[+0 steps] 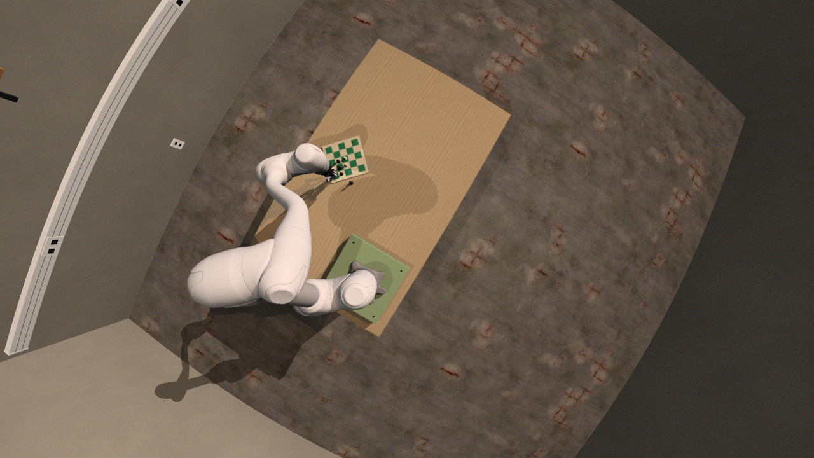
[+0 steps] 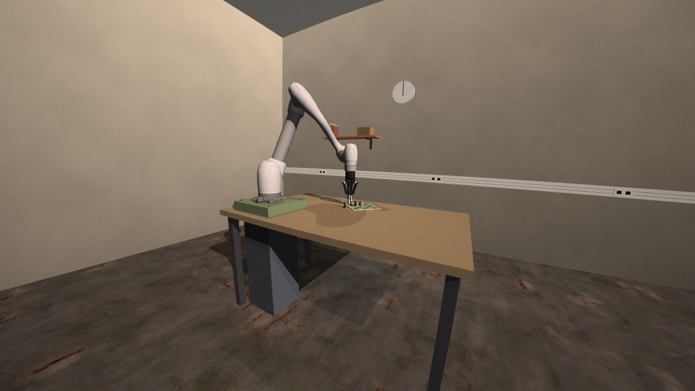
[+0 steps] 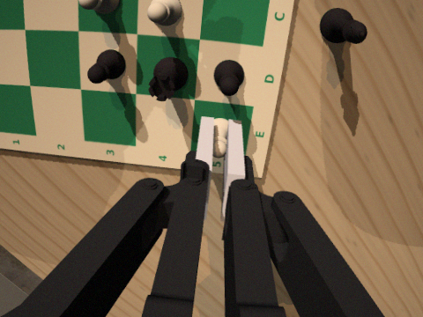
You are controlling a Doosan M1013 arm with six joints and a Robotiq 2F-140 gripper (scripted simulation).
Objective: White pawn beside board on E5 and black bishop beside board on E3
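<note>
Right now the chessboard is 110 mm ahead of my hand, 20 mm to the right of it and 50 mm below it.
</note>
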